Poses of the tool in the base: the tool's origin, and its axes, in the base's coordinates. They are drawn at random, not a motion.
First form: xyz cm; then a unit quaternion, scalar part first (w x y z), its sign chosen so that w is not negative.
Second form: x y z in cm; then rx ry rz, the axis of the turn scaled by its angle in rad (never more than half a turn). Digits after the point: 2 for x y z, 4 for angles.
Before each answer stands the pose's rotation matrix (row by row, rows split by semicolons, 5 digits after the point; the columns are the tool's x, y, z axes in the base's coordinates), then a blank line. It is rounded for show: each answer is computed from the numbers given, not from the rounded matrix.
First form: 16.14 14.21 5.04 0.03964 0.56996 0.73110 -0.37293
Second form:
-0.34715 0.86295 -0.36715; 0.80382 0.07215 -0.59048; -0.48307 -0.50011 -0.71871

16.14 14.21 5.04 1.7467 2.2406 -1.1429
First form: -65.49 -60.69 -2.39 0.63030 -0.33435 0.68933 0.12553
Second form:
0.01813 -0.61920 0.78503; -0.30271 0.74491 0.59454; -0.95291 -0.24842 -0.17393

-65.49 -60.69 -2.39 -0.7656 1.5784 0.2874
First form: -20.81 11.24 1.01 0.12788 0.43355 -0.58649 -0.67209
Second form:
-0.59136 -0.33665 -0.73277; -0.68044 -0.27935 0.67747; -0.43277 0.89924 -0.06388

-20.81 11.24 1.01 1.2612 -1.7061 -1.9551
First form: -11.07 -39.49 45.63 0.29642 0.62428 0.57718 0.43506
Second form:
-0.04482 0.46272 0.88537; 0.97856 -0.15800 0.13212; 0.20102 0.87231 -0.44572

-11.07 -39.49 45.63 1.6601 1.5348 1.1569
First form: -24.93 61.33 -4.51 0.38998 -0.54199 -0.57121 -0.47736
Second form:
-0.10832 0.99151 0.07193; 0.24686 -0.04326 0.96808; 0.96298 0.12262 -0.24008

-24.93 61.33 -4.51 -1.3775 -1.4518 -1.2133
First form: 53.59 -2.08 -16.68 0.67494 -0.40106 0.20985 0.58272
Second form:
0.23280 -0.95493 -0.18414; 0.61828 -0.00083 0.78596; -0.75069 -0.29682 0.59022

53.59 -2.08 -16.68 -0.9022 0.4721 1.3108
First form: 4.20 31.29 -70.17 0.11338 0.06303 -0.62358 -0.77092
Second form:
-0.96634 0.09621 -0.23859; -0.25342 -0.19658 0.94717; 0.04422 0.97576 0.21435

4.20 31.29 -70.17 0.1849 -1.8291 -2.2613
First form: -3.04 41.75 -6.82 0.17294 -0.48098 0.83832 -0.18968
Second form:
-0.47750 -0.74082 0.47242; -0.87203 0.46536 -0.15166; -0.10749 -0.48438 -0.86823

-3.04 41.75 -6.82 -1.3644 2.3781 -0.5381
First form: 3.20 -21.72 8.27 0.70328 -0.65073 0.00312 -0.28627
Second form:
0.83608 0.39859 0.37695; -0.40671 -0.01079 0.91349; 0.36818 -0.91707 0.15309

3.20 -21.72 8.27 -1.4477 0.0069 -0.6369
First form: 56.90 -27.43 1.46 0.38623 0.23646 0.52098 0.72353
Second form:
-0.58983 -0.31252 0.74461; 0.80528 -0.15881 0.57123; -0.06026 0.93654 0.34533

56.90 -27.43 1.46 0.6020 1.3265 1.8422
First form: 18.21 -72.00 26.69 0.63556 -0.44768 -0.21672 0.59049
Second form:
0.20871 -0.55654 -0.80418; 0.94463 -0.09819 0.31311; -0.25322 -0.82500 0.50523

18.21 -72.00 26.69 -1.0229 -0.4952 1.3493
